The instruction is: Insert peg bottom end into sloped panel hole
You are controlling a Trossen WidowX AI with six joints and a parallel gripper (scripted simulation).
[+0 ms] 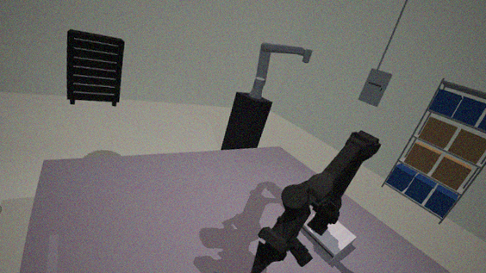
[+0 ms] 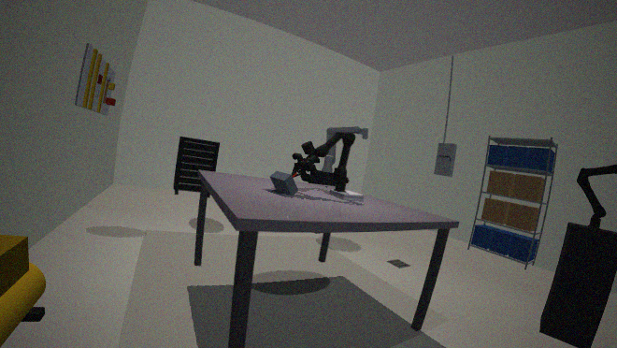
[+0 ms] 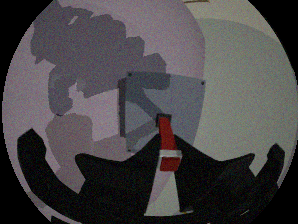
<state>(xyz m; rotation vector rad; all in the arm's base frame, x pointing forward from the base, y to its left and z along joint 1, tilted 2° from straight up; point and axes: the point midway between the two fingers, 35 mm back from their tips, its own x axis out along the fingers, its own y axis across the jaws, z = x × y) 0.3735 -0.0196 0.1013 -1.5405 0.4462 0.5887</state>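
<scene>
Right now my gripper tip is 50 mm short of the sloped panel, 10 mm to the right of it and 50 mm above it. Round my gripper tip: red peg: 10 mm behind, 10 mm above.
</scene>
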